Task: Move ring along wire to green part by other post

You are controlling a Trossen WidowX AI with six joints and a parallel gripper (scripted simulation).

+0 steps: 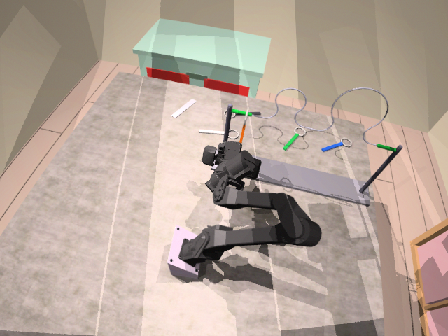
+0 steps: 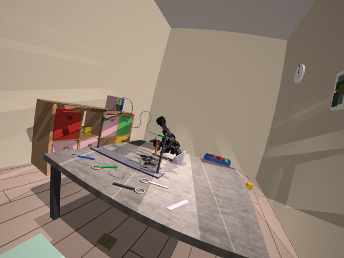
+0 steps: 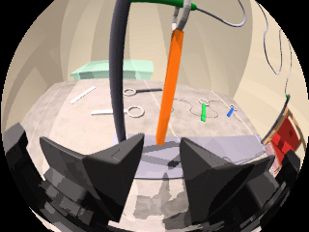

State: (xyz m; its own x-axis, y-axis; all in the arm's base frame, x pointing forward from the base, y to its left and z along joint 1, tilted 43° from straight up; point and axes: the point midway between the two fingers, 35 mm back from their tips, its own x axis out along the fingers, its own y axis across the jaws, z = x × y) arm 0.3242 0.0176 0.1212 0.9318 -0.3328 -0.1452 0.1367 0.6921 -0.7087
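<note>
Now: gripper tip 5 cm short of the ring with orange handle, 1 cm to the left of it and 7 cm below it. From my gripper tip the other things lie so: flat white strip: 31 cm ahead, 29 cm to the left, 14 cm below.
</note>
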